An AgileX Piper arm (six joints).
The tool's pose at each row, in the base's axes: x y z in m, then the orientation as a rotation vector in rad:
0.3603, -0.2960, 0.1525, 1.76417, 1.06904, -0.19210
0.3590, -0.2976, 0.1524, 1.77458, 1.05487, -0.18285
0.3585, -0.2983, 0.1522, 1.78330, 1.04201, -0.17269
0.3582, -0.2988, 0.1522, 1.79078, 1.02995, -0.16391
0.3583, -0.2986, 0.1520, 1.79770, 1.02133, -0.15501
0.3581, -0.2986, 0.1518, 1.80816, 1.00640, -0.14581
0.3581, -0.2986, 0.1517, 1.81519, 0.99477, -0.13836
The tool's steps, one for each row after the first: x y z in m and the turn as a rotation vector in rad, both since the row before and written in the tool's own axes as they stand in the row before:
-0.0016, -0.0009, 0.0009, 0.00232, 0.00055, 0.01633
-0.0006, -0.0004, 0.0005, 0.00086, 0.00136, 0.01533
-0.0005, -0.0002, 0.0003, 0.00058, 0.00066, 0.01383
0.0003, -0.0001, 0.0000, 0.00077, 0.00254, 0.01150
0.0000, -0.0003, 0.0000, 0.00254, 0.00027, 0.01677
0.0001, -0.0001, 0.0000, 0.00098, 0.00009, 0.01283

